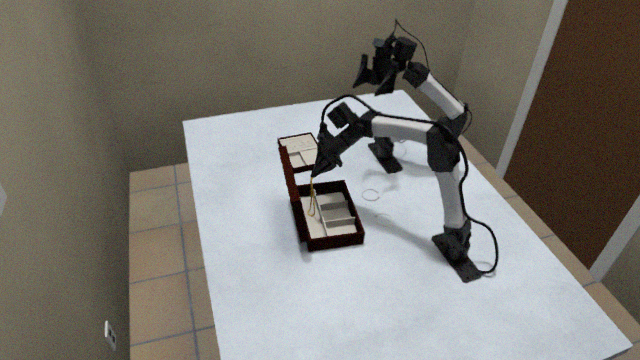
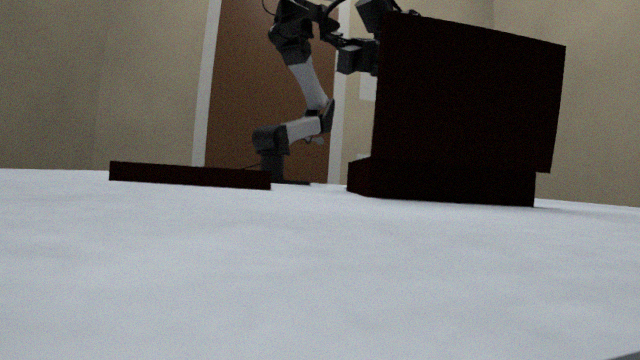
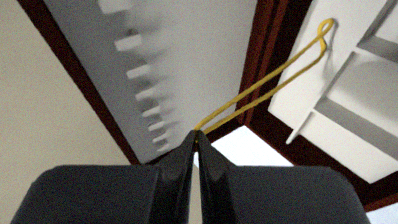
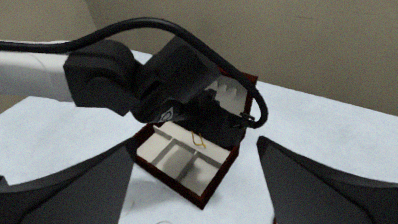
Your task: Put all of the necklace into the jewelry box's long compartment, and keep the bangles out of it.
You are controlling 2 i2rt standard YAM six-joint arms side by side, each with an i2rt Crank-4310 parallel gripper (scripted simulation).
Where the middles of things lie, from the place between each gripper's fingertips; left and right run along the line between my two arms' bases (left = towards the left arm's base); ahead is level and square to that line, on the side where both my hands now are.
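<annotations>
My left hand (image 1: pixel 311 176) is 30 mm past the jewelry box (image 2: pixel 452 93), 20 mm to the right of it and 70 mm above it. The divided tray (image 2: pixel 118 170) is 180 mm below my left hand, 350 mm to the right of it and 70 mm behind it. Going by their middles, of the things named here the jewelry box is the nearest to my left hand.
The jewelry box has my right gripper (image 1: pixel 363 90) 200 mm short of it, 180 mm to the right of it and 260 mm above it. Counted from my right hand, the divided tray is 150 mm ahead, 200 mm to the right and 370 mm below.
</annotations>
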